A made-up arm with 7 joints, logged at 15 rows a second.
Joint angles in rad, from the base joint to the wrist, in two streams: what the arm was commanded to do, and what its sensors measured. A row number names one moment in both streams.
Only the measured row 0 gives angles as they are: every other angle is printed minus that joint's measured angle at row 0.
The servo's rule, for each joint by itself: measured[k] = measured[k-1] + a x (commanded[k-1-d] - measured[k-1]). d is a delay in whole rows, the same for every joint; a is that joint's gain. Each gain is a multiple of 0.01, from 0.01 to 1. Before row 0 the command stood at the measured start. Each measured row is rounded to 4 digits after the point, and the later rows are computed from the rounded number. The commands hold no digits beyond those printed.
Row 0, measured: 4.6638 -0.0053 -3.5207 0.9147 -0.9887 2.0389 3.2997
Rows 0 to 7, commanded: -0.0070 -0.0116 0.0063 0.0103 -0.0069 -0.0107 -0.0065; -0.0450 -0.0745 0.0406 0.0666 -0.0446 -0.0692 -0.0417; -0.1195 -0.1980 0.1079 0.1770 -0.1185 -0.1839 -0.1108; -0.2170 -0.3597 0.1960 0.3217 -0.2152 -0.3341 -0.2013; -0.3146 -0.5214 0.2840 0.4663 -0.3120 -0.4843 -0.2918; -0.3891 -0.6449 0.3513 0.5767 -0.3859 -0.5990 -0.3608; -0.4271 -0.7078 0.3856 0.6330 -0.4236 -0.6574 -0.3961; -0.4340 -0.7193 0.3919 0.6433 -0.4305 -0.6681 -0.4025
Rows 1 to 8, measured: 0.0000 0.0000 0.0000 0.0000 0.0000 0.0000 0.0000; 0.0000 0.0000 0.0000 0.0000 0.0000 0.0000 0.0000; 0.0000 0.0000 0.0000 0.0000 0.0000 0.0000 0.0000; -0.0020 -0.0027 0.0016 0.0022 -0.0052 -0.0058 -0.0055; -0.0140 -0.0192 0.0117 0.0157 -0.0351 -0.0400 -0.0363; -0.0435 -0.0603 0.0367 0.0496 -0.0985 -0.1177 -0.0996; -0.0921 -0.1292 0.0781 0.1067 -0.1872 -0.2346 -0.1860; -0.1544 -0.2194 0.1316 0.1822 -0.2820 -0.3694 -0.2759
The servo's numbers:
d 3
a 0.28 0.23 0.26 0.21 0.76 0.54 0.85

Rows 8 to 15, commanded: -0.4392 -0.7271 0.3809 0.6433 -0.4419 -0.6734 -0.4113; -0.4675 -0.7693 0.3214 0.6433 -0.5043 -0.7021 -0.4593; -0.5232 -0.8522 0.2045 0.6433 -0.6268 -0.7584 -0.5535; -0.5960 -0.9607 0.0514 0.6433 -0.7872 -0.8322 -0.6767; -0.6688 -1.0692 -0.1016 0.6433 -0.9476 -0.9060 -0.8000; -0.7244 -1.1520 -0.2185 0.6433 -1.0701 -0.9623 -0.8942; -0.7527 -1.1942 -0.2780 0.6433 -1.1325 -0.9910 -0.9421; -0.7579 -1.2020 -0.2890 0.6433 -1.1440 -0.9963 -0.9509
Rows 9 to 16, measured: -0.2201 -0.3173 0.1887 0.2650 -0.3610 -0.4934 -0.3481; -0.2781 -0.4071 0.2399 0.3423 -0.4086 -0.5820 -0.3889; -0.3218 -0.4789 0.2794 0.4055 -0.4252 -0.6285 -0.4005; -0.3547 -0.5360 0.3058 0.4554 -0.4379 -0.6527 -0.4097; -0.3863 -0.5897 0.3099 0.4949 -0.4884 -0.6794 -0.4519; -0.4246 -0.6501 0.2825 0.5261 -0.5936 -0.7221 -0.5383; -0.4726 -0.7215 0.2224 0.5507 -0.7407 -0.7816 -0.6559; -0.5275 -0.8015 0.1382 0.5701 -0.8979 -0.8488 -0.7784
